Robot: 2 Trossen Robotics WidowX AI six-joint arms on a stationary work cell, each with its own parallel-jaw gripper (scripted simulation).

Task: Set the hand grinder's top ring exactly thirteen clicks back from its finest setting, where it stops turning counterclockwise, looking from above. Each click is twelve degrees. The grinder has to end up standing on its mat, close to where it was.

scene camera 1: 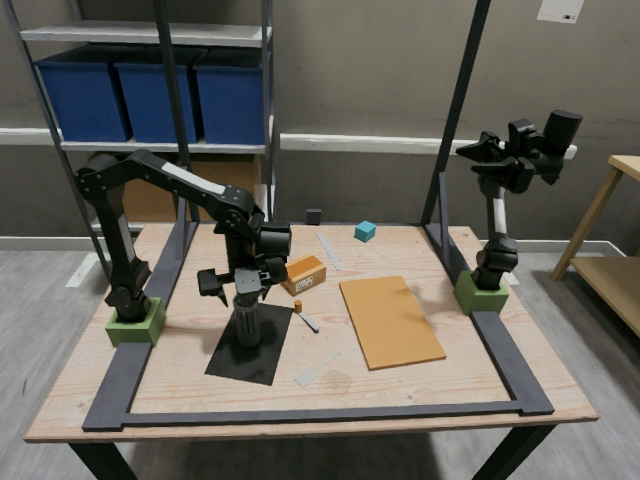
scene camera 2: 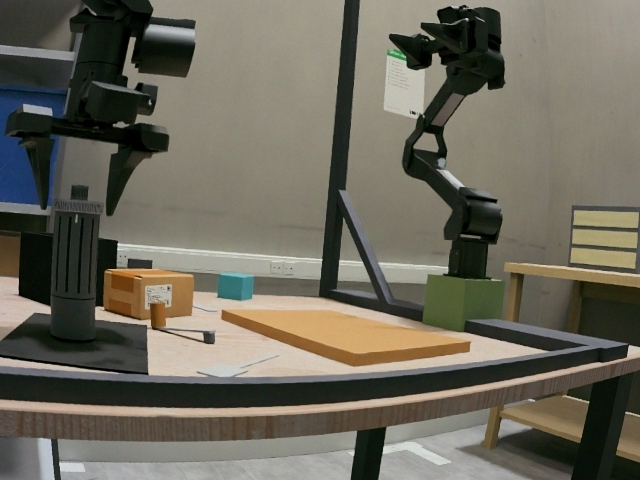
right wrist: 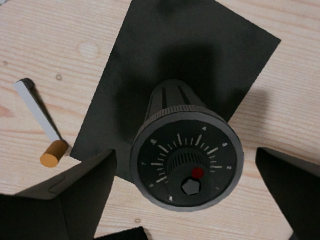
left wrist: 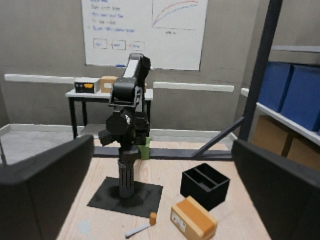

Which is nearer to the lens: the black mat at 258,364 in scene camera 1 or the cardboard box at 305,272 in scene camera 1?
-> The black mat.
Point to a crank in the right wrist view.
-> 50,158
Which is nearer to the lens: the cardboard box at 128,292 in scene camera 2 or the orange board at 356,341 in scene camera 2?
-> The orange board.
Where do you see a dark hand grinder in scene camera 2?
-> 75,238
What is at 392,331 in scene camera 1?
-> An orange board.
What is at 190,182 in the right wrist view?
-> A dark hand grinder.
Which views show the left gripper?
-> Scene camera 1, scene camera 2 and the left wrist view only.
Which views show the orange board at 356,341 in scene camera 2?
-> Scene camera 1 and scene camera 2 only.
